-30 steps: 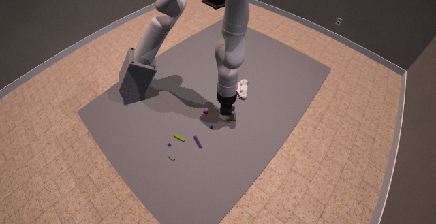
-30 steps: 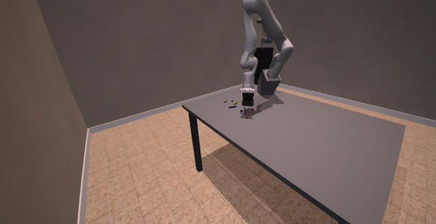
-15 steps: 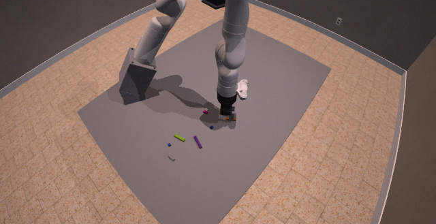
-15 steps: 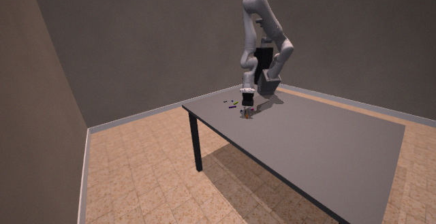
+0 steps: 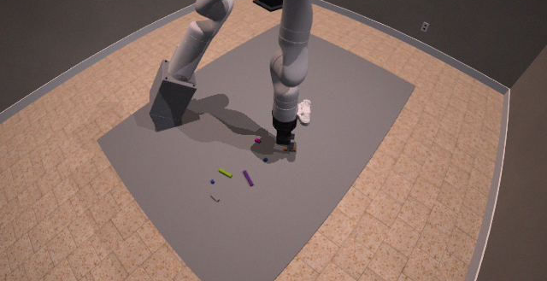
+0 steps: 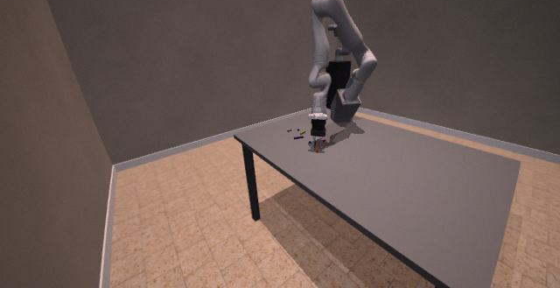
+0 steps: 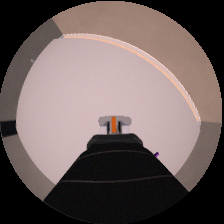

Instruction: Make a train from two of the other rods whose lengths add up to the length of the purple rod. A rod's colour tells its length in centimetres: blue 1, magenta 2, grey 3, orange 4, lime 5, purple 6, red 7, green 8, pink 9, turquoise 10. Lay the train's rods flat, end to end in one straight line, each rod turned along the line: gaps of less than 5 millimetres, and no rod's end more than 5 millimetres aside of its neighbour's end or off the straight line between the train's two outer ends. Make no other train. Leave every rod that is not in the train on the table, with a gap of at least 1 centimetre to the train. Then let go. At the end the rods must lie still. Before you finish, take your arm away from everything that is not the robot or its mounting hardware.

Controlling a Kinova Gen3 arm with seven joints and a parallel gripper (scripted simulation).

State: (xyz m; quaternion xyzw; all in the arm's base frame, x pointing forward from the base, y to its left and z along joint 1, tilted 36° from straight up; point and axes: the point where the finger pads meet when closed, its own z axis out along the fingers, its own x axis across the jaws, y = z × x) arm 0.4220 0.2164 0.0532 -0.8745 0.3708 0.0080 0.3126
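The orange rod is 30 mm below my hand. The rest, counted from my hand: purple rod (10 mm ahead, 180 mm to the right, 30 mm below); then magenta rod (100 mm behind, 70 mm to the right, 30 mm below); then lime rod (50 mm behind, 240 mm to the right, 30 mm below).
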